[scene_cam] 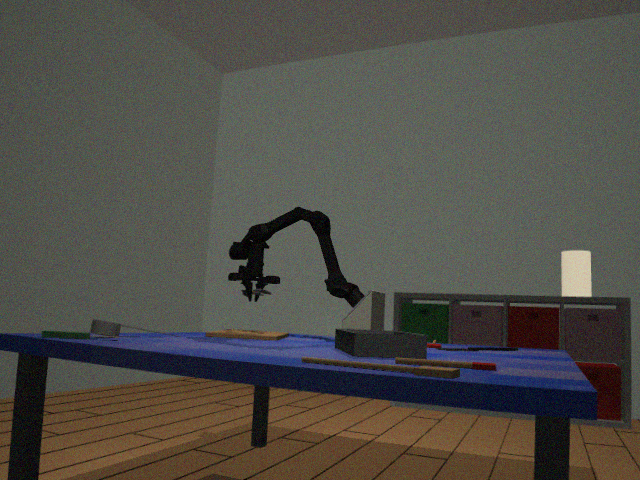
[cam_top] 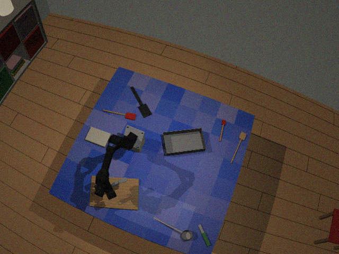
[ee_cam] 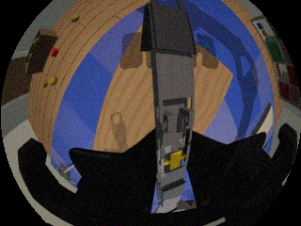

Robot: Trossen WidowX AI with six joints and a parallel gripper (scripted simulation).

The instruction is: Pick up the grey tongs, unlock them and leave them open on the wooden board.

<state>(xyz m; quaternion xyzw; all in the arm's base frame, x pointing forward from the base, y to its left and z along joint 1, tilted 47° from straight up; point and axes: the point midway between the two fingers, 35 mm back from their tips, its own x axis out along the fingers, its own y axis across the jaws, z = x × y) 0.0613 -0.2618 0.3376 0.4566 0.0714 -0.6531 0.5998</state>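
Right now my gripper tip is 20 mm short of the wooden board, 20 mm to the right of it and 120 mm above it. Round my gripper tip: white block: 330 mm behind, 320 mm to the left, 110 mm below; red spatula: 280 mm behind, 600 mm to the left, 120 mm below; grey roasting tin: 260 mm ahead, 640 mm to the left, 100 mm below.
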